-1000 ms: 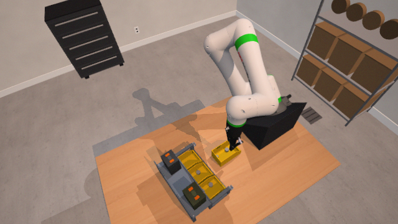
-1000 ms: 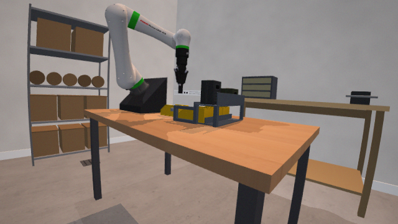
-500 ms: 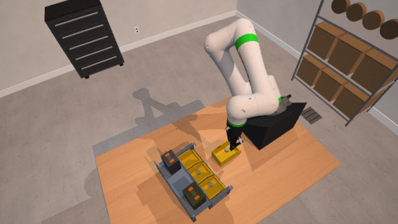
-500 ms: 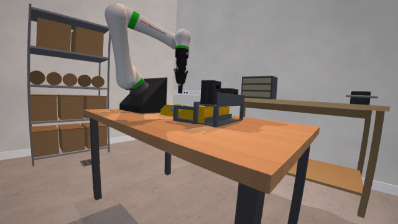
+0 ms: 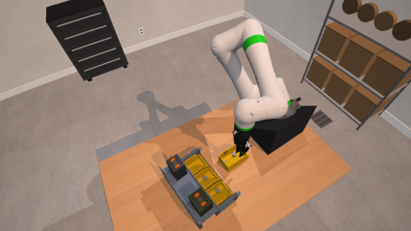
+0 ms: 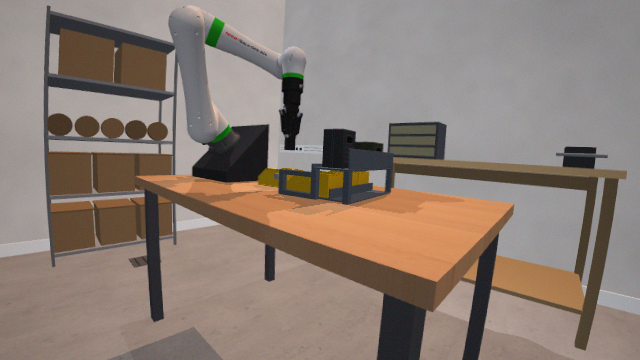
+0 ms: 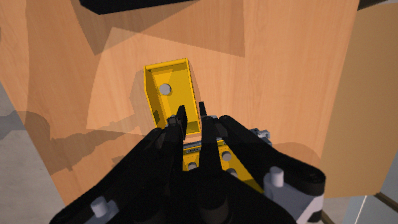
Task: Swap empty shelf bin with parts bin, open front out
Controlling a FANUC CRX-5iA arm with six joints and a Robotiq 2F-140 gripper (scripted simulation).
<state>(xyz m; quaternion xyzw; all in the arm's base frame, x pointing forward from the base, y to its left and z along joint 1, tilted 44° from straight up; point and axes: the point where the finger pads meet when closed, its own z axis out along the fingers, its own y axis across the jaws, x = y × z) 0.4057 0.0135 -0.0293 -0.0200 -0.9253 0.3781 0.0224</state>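
Right now my hand is 18 cm above the grey round part, 7 cm to the left of it and 3 cm past it. Round my hand: grey shelf 27 cm ahead, 12 cm below, 2 cm to the right.
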